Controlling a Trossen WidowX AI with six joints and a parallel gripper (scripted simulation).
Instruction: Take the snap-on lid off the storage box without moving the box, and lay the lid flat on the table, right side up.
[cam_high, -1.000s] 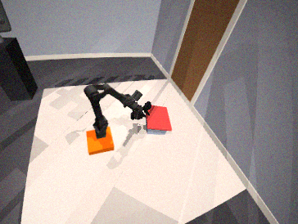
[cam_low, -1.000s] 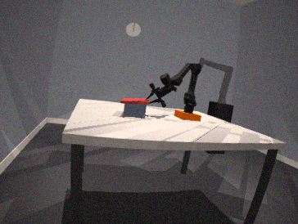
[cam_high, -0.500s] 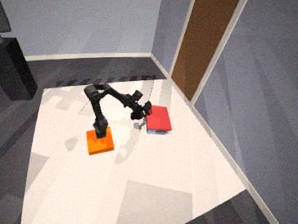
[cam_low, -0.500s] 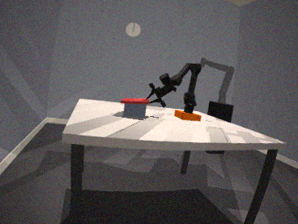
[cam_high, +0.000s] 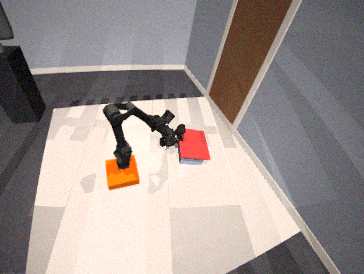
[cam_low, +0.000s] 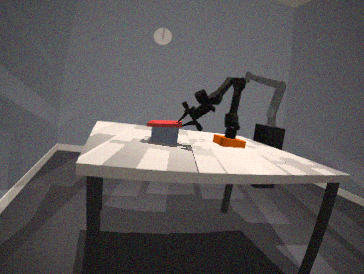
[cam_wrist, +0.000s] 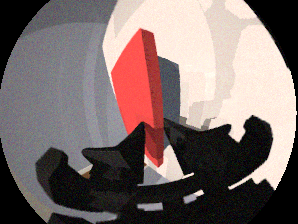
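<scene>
The red lid is 8 cm ahead of my gripper tip and 1 cm to the right of it. The rest, counted from my gripper tip: storage box (7 cm ahead, 1 cm to the right, 5 cm below).
</scene>
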